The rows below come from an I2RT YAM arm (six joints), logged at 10 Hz.
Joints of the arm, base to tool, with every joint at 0 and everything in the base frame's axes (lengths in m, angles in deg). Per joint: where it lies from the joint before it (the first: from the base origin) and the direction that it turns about. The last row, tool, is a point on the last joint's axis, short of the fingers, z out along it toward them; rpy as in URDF.
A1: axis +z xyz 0 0 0.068
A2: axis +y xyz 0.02 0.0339 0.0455
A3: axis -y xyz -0.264 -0.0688 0
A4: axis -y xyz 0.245 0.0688 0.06
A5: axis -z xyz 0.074 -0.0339 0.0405
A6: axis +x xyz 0.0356 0 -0.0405
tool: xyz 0 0 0 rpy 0 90 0
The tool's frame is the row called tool.
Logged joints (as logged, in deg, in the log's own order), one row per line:
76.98 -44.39 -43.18 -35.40 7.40 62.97
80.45 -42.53 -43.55 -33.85 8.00 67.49
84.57 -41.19 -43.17 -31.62 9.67 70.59
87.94 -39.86 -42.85 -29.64 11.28 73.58
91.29 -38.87 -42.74 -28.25 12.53 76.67
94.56 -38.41 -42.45 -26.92 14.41 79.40
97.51 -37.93 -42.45 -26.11 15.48 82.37
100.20 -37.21 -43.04 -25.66 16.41 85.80
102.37 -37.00 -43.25 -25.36 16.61 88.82
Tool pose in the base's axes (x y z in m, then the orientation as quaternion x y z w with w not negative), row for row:
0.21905 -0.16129 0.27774 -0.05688 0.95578 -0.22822 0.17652
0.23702 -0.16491 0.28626 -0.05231 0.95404 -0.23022 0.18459
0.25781 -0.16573 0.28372 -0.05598 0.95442 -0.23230 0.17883
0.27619 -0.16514 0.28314 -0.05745 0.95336 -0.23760 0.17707
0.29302 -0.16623 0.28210 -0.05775 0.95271 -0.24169 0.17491
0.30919 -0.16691 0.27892 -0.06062 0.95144 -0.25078 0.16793
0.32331 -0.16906 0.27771 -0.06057 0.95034 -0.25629 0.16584
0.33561 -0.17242 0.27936 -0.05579 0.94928 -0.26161 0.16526
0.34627 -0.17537 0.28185 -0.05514 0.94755 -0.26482 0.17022
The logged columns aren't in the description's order. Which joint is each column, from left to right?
Columns, left to right: A2, A6, A4, A1, A5, A3.
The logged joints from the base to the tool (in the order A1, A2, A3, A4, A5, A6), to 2 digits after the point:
-35.40 76.98 62.97 -43.18 7.40 -44.39
-33.85 80.45 67.49 -43.55 8.00 -42.53
-31.62 84.57 70.59 -43.17 9.67 -41.19
-29.64 87.94 73.58 -42.85 11.28 -39.86
-28.25 91.29 76.67 -42.74 12.53 -38.87
-26.92 94.56 79.40 -42.45 14.41 -38.41
-26.11 97.51 82.37 -42.45 15.48 -37.93
-25.66 100.20 85.80 -43.04 16.41 -37.21
-25.36 102.37 88.82 -43.25 16.61 -37.00

